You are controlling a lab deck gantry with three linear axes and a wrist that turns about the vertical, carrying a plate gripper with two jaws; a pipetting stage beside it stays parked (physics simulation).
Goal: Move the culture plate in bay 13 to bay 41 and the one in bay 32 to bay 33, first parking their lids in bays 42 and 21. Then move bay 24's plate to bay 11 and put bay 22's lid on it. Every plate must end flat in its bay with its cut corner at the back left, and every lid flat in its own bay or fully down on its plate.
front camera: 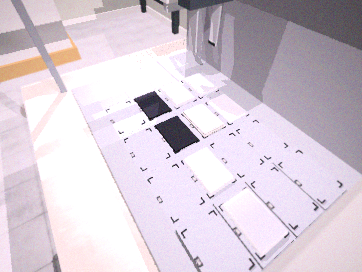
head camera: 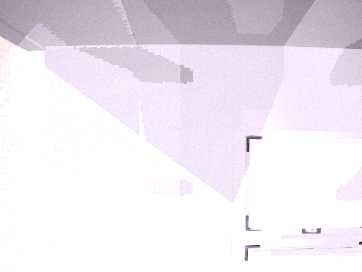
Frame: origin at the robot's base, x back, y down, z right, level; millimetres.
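Where they show: gripper, fingertip midpoint: (front camera: 202, 47); robot's base, origin of the base link: (front camera: 106, 110).
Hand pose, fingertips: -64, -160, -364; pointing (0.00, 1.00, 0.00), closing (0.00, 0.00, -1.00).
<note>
Each offset is from my fingertips to the top centre of the thing, as dx, dy, dz. "spot": to the spot under its first point.
In the front view, pale rectangular plates or lids lie in the bays: one in the near bay @[spot: -499, +131, +218] (front camera: 255, 221), one in the middle (front camera: 208, 171), one @[-164, +146, +107] (front camera: 203, 119) beyond the dark pieces and a paler one @[+0, +146, +107] (front camera: 177, 95) farther off. A pinkish flat shape @[-164, +152, +0] (front camera: 228, 108) lies toward the wall. Two black rectangular pieces @[+0, +152, +214] (front camera: 152, 104) @[-164, +152, +214] (front camera: 176, 133) lie in neighbouring bays. In the head view a bright pale shape @[+0, +146, +0] (head camera: 300, 175) fills a bay at right; glare hides its edges and the bay number. The gripper's dark body shows at the front view's top edge; its jaw state cannot be made out.
A tall grey wall (front camera: 310, 65) stands along the deck's back edge. A grey post (front camera: 42, 47) rises near the far left edge of the deck. Pale vertical parts with a dark tip hang at the top of the front view. Glare washes out the far deck.
</note>
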